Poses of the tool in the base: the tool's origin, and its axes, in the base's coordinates. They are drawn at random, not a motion.
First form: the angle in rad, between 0 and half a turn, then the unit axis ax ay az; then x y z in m.
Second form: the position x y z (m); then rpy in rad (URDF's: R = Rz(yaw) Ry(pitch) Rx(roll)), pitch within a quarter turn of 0, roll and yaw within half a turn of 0. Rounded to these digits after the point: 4 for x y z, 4 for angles.
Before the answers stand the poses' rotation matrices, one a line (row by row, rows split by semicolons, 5 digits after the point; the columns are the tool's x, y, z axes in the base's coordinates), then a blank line. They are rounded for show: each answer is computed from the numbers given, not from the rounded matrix.
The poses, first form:
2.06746 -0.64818 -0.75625 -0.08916 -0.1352 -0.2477 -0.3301
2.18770 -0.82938 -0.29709 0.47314 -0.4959 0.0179 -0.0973
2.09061 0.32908 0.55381 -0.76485 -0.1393 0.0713 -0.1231
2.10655 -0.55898 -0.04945 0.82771 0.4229 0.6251 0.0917
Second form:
0.14384 0.80214 -0.57955; 0.64537 0.36793 0.66942; 0.75021 -0.47031 -0.46476
0.50731 0.00302 -0.86176; 0.77488 -0.43919 0.45462; -0.37710 -0.89839 -0.22514
-0.33463 0.93660 0.10394; -0.39105 -0.03766 -0.91960; -0.85738 -0.34837 0.37886
-0.03853 -0.66998 -0.74138; 0.75348 -0.50680 0.41883; -0.65634 -0.54248 0.52434

-0.1352 -0.2477 -0.3301 -2.3503 -0.8484 1.3515
-0.4959 0.0179 -0.0973 -1.8163 0.3867 0.9911
-0.1393 0.0713 -0.1231 -0.7435 1.0302 -2.2786
0.4229 0.6251 0.0917 -0.8024 0.7160 1.6219

